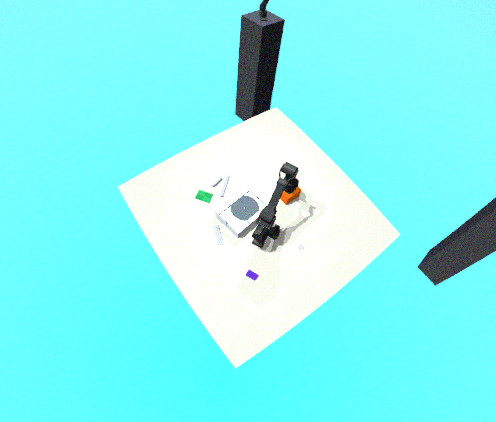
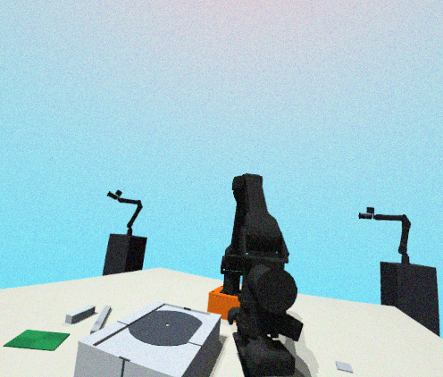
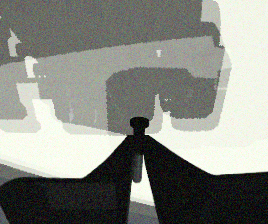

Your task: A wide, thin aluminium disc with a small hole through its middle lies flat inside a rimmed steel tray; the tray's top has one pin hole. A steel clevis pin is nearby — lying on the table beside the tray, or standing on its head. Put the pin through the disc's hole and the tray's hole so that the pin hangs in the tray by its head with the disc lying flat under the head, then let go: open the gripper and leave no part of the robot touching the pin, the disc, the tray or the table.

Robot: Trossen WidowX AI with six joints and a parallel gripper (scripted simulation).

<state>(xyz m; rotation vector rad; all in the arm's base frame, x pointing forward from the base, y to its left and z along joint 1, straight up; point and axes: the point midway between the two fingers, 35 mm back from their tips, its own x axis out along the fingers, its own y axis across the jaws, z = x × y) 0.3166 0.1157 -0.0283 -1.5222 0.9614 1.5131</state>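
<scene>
My gripper tip is 19 cm to the left of the dark aluminium disc, 5 cm below it and 3 cm past it. Round my gripper tip: purple patch (19 cm ahead, 13 cm to the left); then steel tray (18 cm to the right, 3 cm above, 1 cm behind); then dark clevis pin (1 cm to the right, 1 cm above).
</scene>
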